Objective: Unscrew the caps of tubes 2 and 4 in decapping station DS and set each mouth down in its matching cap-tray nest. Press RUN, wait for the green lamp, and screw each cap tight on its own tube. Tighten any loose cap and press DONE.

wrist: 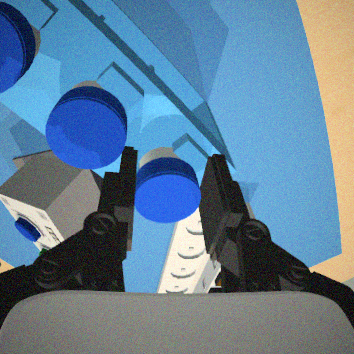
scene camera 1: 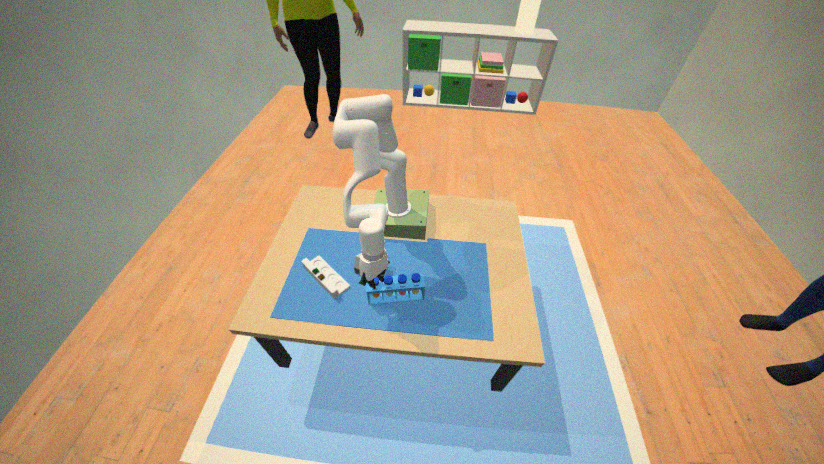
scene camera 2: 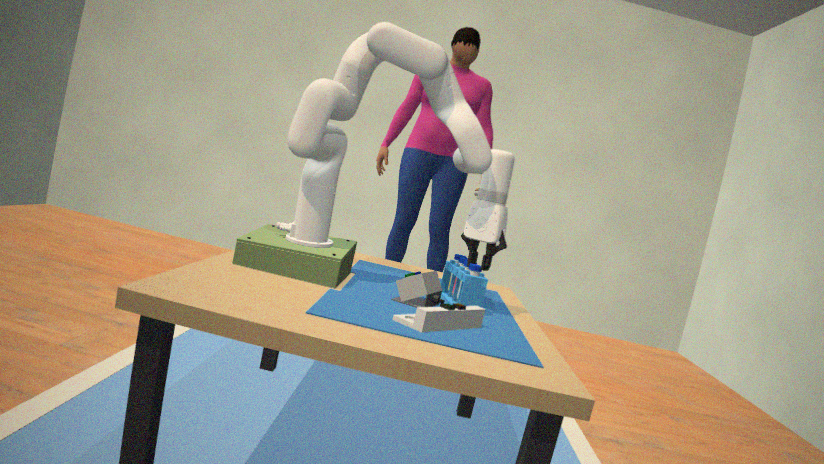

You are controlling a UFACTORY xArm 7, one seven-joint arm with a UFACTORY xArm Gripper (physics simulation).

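Frame: origin at the arm's base, x ahead, y left, z up, level; centimetres.
Seen in the pictures: gripper, between the fingertips: [wrist: 169,172] [scene camera 1: 376,283] [scene camera 2: 477,268]; arm's base, origin of its link: [scene camera 1: 398,208] [scene camera 2: 309,241].
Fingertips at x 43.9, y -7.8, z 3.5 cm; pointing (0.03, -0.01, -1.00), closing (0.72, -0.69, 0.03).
Offsets run from my fingertips to a thing's middle. Level surfaces: height alone.
The blue decapping station {dy +7.0, dx -1.5, dz -6.1 cm} [scene camera 1: 397,295] [scene camera 2: 467,286] [wrist: 156,116] stands on the blue mat {dz -11.3 cm} [scene camera 1: 454,271] and holds several tubes with blue caps. My gripper [scene camera 1: 369,280] [scene camera 2: 483,262] [wrist: 169,172] points down at the station's left end in scene camera 1. It is shut on the blue cap {dy -0.8, dx -0.8, dz +0.1 cm} [wrist: 168,197] of the end tube, with one finger on each side. The neighbouring cap {dy +4.4, dx -1.3, dz +0.1 cm} [wrist: 86,128] [scene camera 1: 388,280] sits on its tube just beside the left finger. The white cap tray {dy -22.4, dx -10.7, dz -8.6 cm} [scene camera 1: 325,275] [scene camera 2: 441,317] [wrist: 189,253] with round nests lies left of the station.
A grey control box {dy -3.5, dx -14.2, dz -7.1 cm} [scene camera 2: 419,286] [wrist: 46,182] with a blue button {dy -0.5, dx -15.2, dz -4.9 cm} [wrist: 27,229] sits by the station. The arm's green base [scene camera 1: 406,222] [scene camera 2: 293,260] stands at the table's back. People stand nearby: one in pink [scene camera 2: 441,126] behind the table, one in yellow [scene camera 1: 313,57] by the shelf unit [scene camera 1: 478,29].
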